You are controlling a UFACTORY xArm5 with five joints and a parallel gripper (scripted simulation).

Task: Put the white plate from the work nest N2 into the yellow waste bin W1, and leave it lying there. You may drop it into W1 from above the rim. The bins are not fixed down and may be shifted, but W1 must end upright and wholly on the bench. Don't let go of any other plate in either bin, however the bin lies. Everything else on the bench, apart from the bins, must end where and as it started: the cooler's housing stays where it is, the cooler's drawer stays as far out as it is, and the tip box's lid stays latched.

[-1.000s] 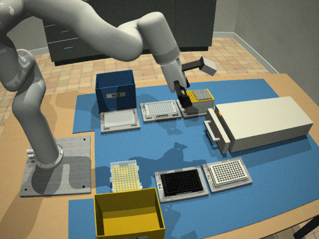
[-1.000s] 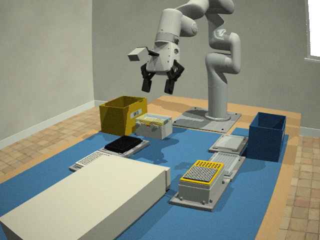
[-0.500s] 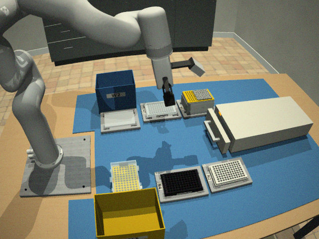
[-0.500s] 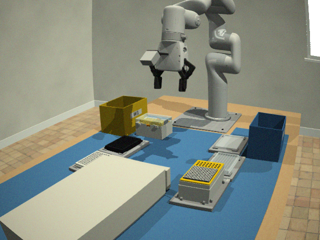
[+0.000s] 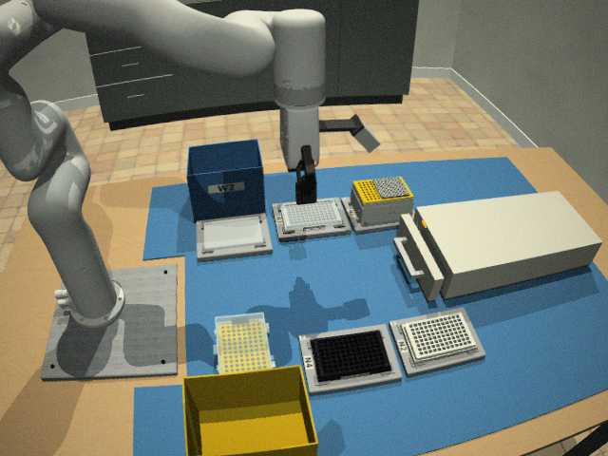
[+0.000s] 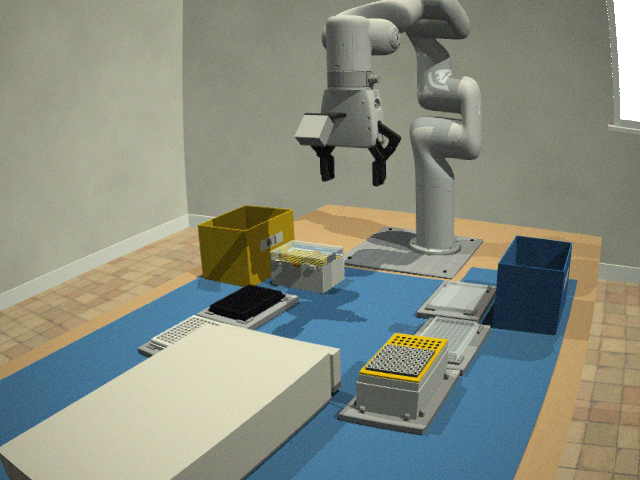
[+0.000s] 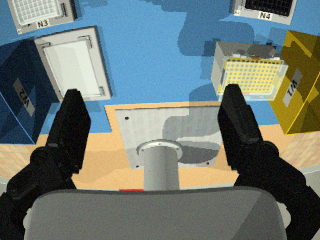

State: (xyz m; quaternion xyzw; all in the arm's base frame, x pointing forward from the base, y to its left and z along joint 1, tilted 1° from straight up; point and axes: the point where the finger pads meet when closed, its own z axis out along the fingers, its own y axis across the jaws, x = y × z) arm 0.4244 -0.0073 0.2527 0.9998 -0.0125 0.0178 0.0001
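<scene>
The white plate lies 230 mm below my hand, 220 mm ahead of it and 200 mm to the right of it. From my hand the other things lie so: yellow-topped rack 220 mm ahead, 200 mm below, 180 mm to the left; then clear lid 230 mm below, 160 mm to the left, 120 mm behind; then black plate 230 mm below, 200 mm to the right, 50 mm ahead.
</scene>
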